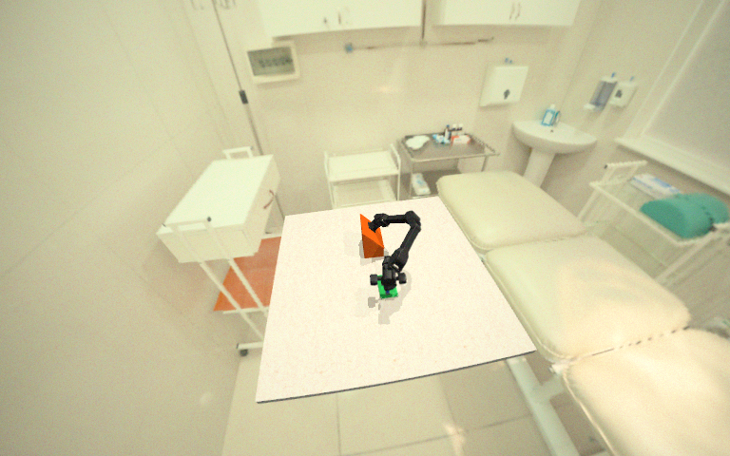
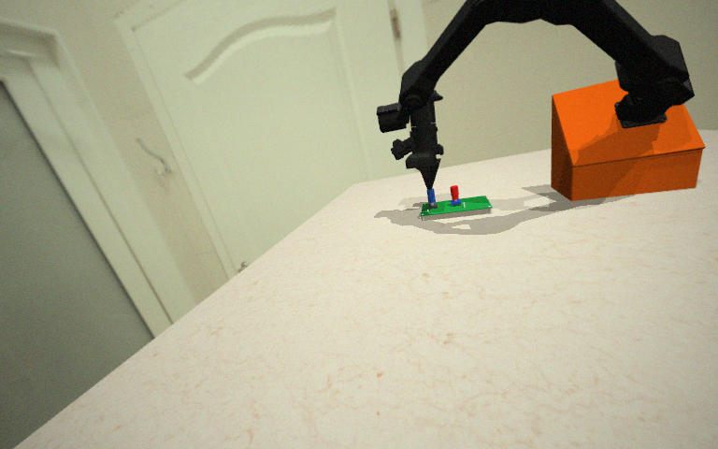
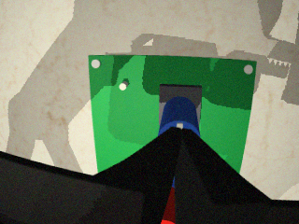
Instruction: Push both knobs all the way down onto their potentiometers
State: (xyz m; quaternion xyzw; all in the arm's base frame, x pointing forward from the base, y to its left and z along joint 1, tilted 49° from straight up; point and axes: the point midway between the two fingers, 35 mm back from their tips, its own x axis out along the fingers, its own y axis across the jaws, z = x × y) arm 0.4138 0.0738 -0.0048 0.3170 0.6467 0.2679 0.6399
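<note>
My gripper tip is now 1 cm above the blue knob. From my gripper tip the other things lie so: red knob (6 cm behind, 2 cm below).
</note>
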